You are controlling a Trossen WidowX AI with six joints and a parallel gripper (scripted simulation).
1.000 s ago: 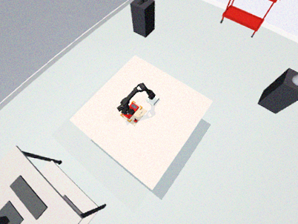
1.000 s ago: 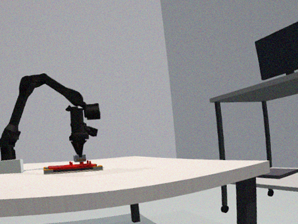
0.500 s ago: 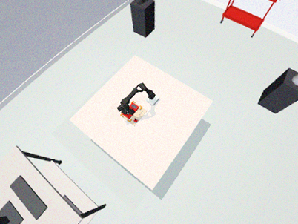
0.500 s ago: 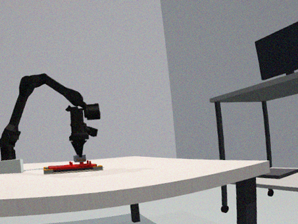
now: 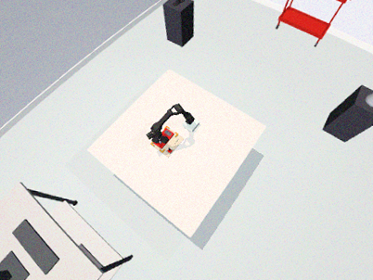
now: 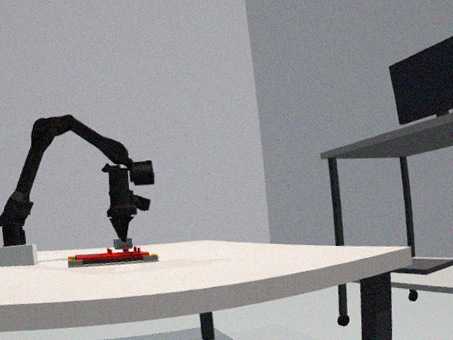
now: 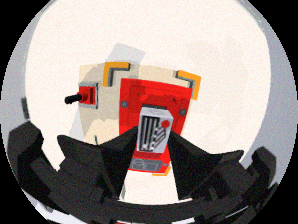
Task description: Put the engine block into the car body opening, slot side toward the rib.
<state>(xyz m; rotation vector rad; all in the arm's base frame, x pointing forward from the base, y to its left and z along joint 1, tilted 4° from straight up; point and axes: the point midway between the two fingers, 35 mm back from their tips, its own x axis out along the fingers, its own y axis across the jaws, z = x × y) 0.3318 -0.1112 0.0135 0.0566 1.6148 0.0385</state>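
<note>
Right now my gripper tip is 1 cm above the grey engine block.
</note>
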